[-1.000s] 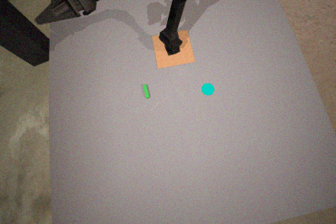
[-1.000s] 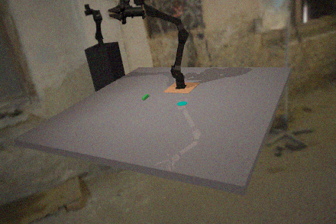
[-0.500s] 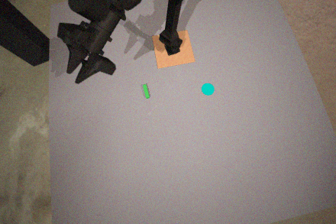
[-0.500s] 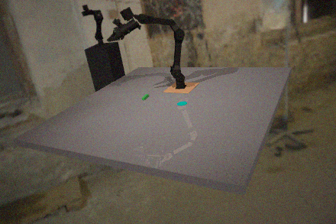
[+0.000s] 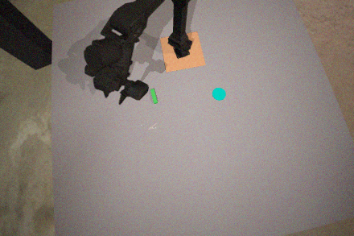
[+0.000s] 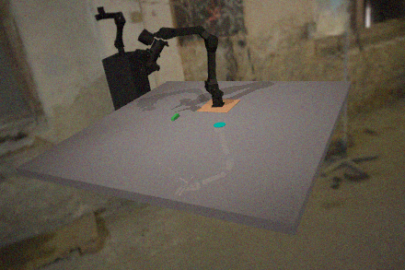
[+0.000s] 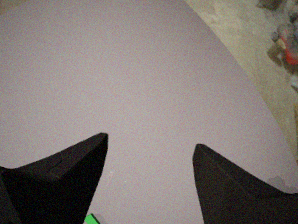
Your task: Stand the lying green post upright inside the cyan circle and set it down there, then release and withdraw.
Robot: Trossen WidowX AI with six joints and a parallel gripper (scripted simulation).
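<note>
Now: gripper tip 6 cm past the green post, 12 cm to the right of it and 25 cm above it. Also, from my gripper tip: cyan circle (4 cm ahead, 40 cm to the left, 26 cm below).
</note>
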